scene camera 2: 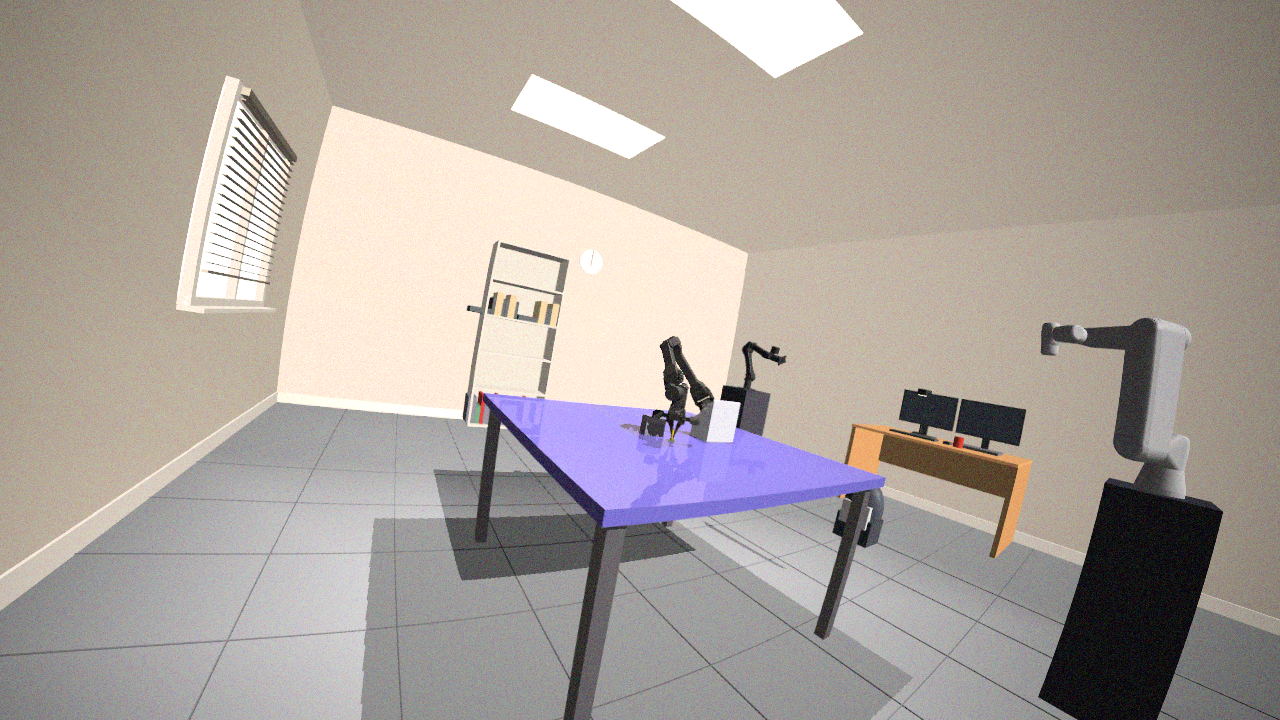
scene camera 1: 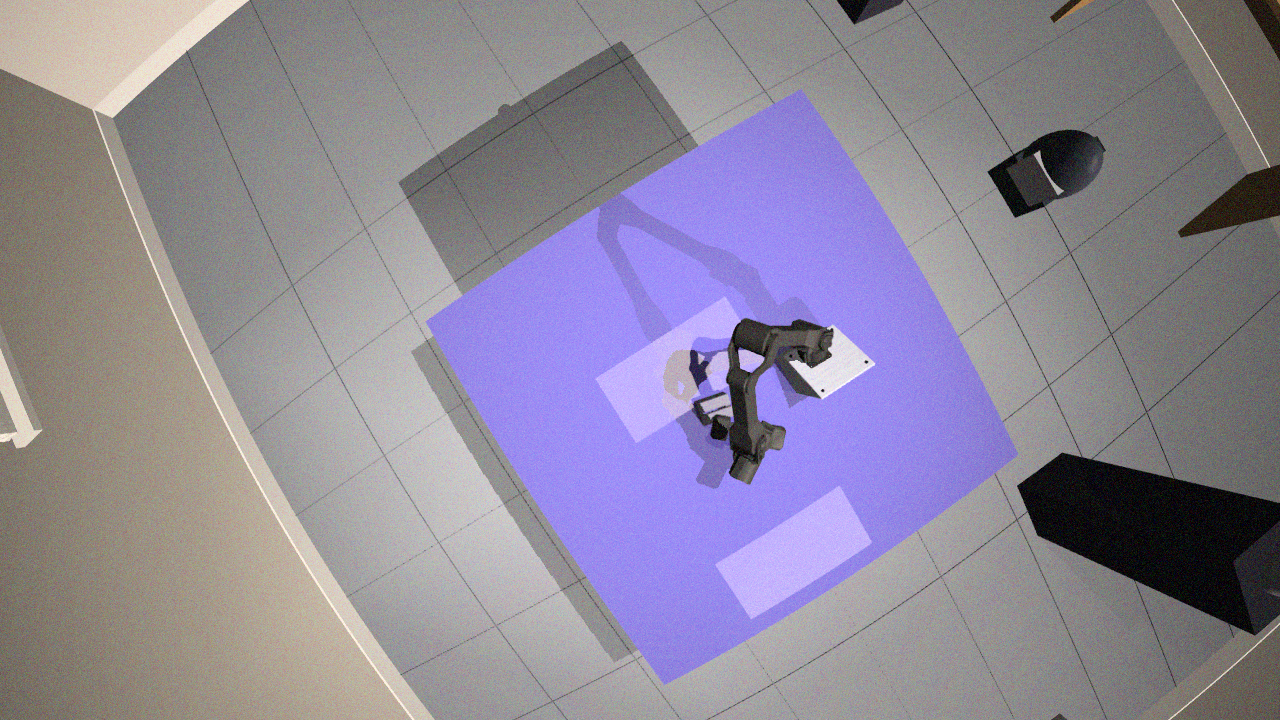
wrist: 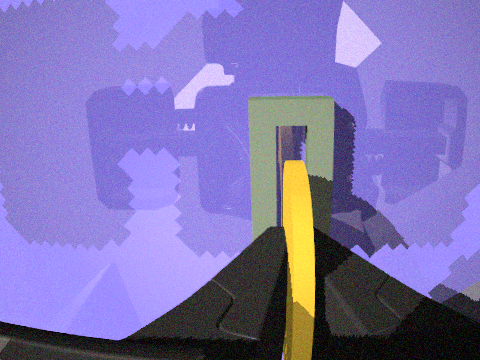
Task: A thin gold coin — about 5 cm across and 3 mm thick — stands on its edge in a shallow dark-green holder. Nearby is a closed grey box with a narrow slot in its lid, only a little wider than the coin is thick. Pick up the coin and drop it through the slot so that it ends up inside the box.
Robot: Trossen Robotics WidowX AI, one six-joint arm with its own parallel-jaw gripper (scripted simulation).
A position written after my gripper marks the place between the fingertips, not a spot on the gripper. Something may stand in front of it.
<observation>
I see my gripper (scene camera 1: pixel 741 427).
My gripper is seen too in the wrist view (wrist: pixel 290 244).
</observation>
